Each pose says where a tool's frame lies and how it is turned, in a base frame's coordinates. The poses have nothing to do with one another.
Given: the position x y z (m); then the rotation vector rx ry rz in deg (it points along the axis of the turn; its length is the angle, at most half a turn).
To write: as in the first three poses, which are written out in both.
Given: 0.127, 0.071, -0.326, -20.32, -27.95, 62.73
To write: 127, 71, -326, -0.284, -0.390, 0.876, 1.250
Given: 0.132, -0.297, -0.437, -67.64, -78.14, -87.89
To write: 132, -297, -437, -0.499, -0.576, -0.648, 2.368
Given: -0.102, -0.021, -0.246, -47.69, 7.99, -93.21
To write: -102, -21, -246, -0.454, 0.076, -0.888, 1.833
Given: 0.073, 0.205, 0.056, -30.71, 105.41, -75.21
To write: 73, 205, 56, -0.231, 0.792, -0.565, 2.323
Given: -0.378, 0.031, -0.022, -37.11, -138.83, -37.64
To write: -378, 31, -22, -0.250, -0.935, -0.253, 2.593
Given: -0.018, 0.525, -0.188, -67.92, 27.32, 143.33
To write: -18, 525, -188, -0.422, 0.170, 0.891, 2.809
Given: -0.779, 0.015, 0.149, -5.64, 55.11, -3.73
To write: -779, 15, 149, -0.102, 0.993, -0.067, 0.969
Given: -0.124, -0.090, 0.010, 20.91, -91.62, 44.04
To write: -124, -90, 10, 0.201, -0.883, 0.424, 1.811
